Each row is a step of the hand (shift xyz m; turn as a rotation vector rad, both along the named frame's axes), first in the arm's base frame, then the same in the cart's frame.
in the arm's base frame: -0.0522 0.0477 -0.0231 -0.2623 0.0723 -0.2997
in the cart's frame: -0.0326 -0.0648 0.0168 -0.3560 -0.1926 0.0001
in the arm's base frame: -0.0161 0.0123 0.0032 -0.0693 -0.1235 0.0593
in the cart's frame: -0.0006 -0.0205 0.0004 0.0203 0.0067 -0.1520
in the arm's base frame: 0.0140 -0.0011 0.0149 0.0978 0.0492 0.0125
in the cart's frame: 0.0183 0.0089 0.0025 0.0478 0.0458 0.0881
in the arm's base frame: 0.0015 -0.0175 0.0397 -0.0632 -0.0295 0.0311
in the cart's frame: 0.0359 0.0040 -0.0240 0.0063 -0.0383 -0.0657
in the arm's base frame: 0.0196 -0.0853 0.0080 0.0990 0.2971 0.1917
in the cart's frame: 0.0039 0.0640 -0.0601 0.2457 -0.1324 0.2386
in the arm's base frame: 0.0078 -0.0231 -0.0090 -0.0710 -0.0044 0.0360
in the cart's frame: -0.0087 0.0214 -0.0119 0.0114 -0.0601 -0.0511
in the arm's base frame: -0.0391 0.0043 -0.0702 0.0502 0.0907 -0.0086
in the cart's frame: -0.0779 -0.0201 0.0018 0.0179 -0.0121 0.1018
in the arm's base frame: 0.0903 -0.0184 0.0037 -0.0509 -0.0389 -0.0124
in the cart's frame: 0.0294 0.0812 0.0323 -0.0320 -0.0149 -0.0549
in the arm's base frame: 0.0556 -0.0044 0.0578 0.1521 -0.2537 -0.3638
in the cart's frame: 0.0713 0.0355 0.0103 -0.3251 0.3371 -0.0233
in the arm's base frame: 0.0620 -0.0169 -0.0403 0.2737 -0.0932 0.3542
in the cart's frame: -0.0207 0.0663 0.0304 0.4086 0.2036 -0.0256
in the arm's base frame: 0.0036 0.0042 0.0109 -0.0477 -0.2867 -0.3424
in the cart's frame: 0.0119 -0.0017 0.0023 -0.3707 0.1951 -0.1619
